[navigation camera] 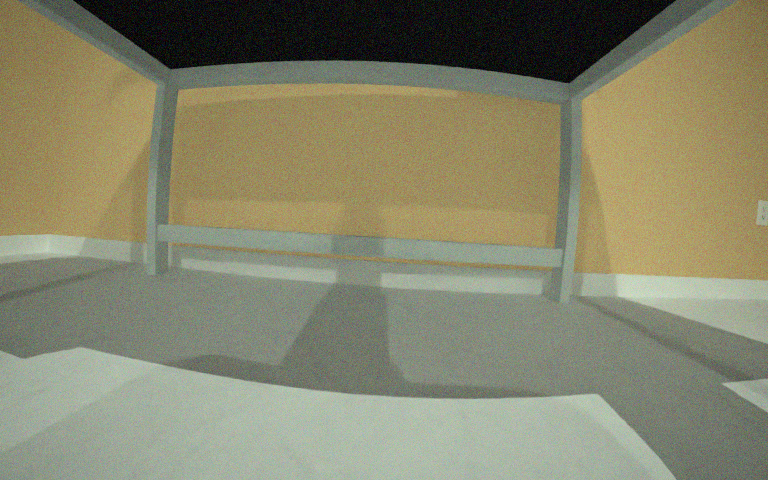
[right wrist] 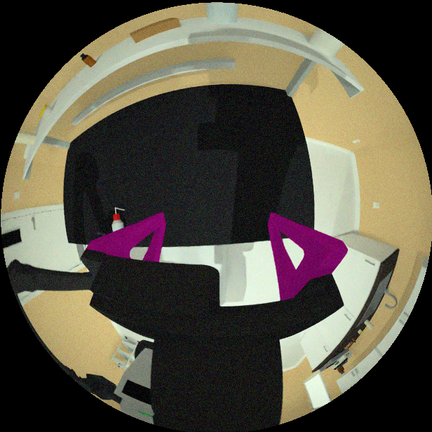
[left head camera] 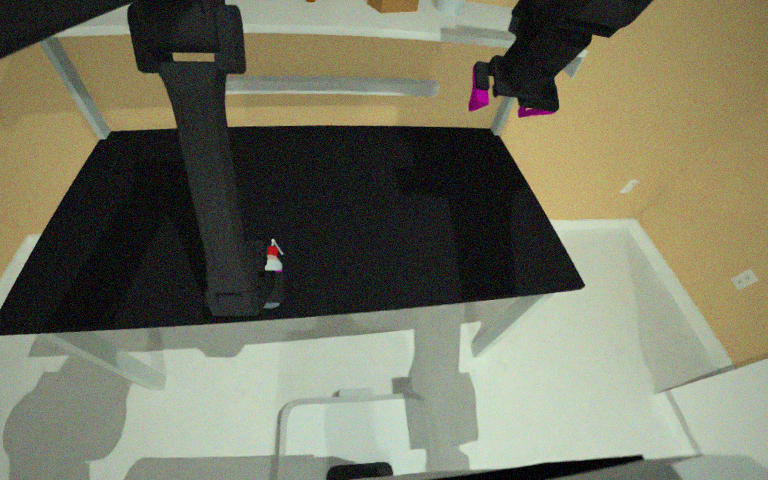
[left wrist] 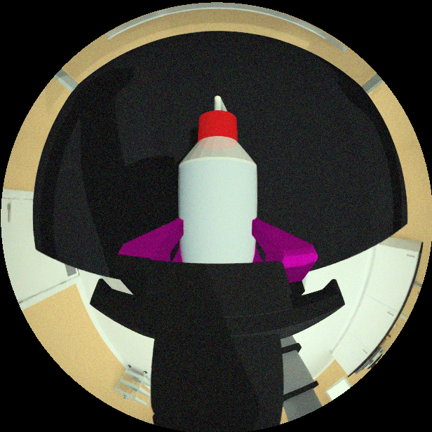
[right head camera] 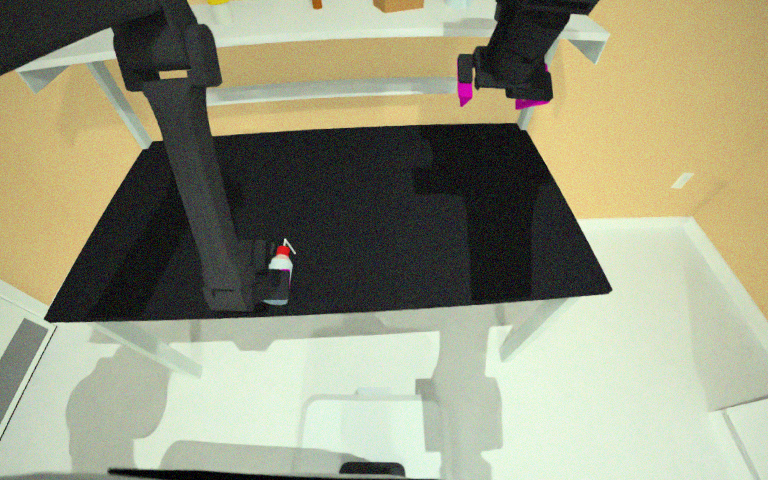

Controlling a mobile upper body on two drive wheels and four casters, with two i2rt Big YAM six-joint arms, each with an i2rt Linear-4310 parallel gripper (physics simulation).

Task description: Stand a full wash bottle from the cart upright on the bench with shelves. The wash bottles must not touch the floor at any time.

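Frame: origin at the left arm's base, x back, y right, z up, level; centimetres.
Seen in the pictures: left gripper, fingertip midpoint: [right head camera: 280, 280]; right gripper, fingertip midpoint: [left head camera: 494, 111] [right head camera: 488, 104].
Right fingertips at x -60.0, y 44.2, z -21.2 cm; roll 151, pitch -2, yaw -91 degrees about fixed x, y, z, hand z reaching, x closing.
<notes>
Offsets run from my right fingertips to a thing's middle. "spot": to the spot under its first point. Level surfaces: height alone.
A white wash bottle {dx +8.4, dy -43.9, dz -40.6 cm} [left head camera: 274, 263] [right head camera: 281, 263] [left wrist: 217, 200] [right wrist: 117, 225] with a red cap and thin spout is between the magenta fingers of my left gripper [left wrist: 217, 217], which is shut on it. It looks roughly upright, near the front edge of the black bench top {dz -43.6 cm} [left head camera: 339, 215] [right head camera: 351, 215], left of the middle. Whether its base touches the bench top is hard to tell. My right gripper [left head camera: 506, 110] [right head camera: 492, 103] [right wrist: 216, 217] is open and empty, high above the bench's back right corner. The cart is not identifiable in the head views.
A white shelf [left head camera: 339, 25] [right head camera: 339, 35] runs above the back of the bench, bearing a brown box {spot: dx -41.4, dy -14.8, dz +4.0 cm} [left head camera: 393, 4] [right head camera: 398, 4] and a small brown bottle {spot: dx -44.3, dy -35.3, dz +3.5 cm} [right head camera: 317, 3] [right wrist: 88, 60]. A grey crossbar [navigation camera: 441, 251] joins the bench legs low at the back. White cabinets [right wrist: 335, 300] show in the right wrist view.
</notes>
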